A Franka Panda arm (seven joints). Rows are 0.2 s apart.
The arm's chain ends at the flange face. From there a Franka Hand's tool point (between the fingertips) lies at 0.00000 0.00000 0.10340 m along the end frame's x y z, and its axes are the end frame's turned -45 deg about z.
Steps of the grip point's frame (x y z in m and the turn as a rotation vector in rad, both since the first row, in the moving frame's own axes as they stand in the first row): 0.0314, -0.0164, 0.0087, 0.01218, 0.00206, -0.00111; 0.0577, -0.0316, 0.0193, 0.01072, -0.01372, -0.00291; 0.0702, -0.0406, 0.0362, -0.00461, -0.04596, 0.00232; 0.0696, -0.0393, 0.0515, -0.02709, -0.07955, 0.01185; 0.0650, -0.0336, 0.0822, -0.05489, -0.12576, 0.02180; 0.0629, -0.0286, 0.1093, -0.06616, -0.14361, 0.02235
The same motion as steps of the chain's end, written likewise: 0.0113, -0.0328, 0.0087, 0.01007, -0.00716, -0.00111; 0.0202, -0.0634, 0.0193, -0.00212, -0.01728, -0.00291; 0.0240, -0.0820, 0.0363, -0.03576, -0.02924, 0.00232; 0.0253, -0.0848, 0.0519, -0.07541, -0.03709, 0.01185; 0.0275, -0.0828, 0.0832, -0.12774, -0.05011, 0.02180; 0.0301, -0.0799, 0.1106, -0.14833, -0.05477, 0.02235
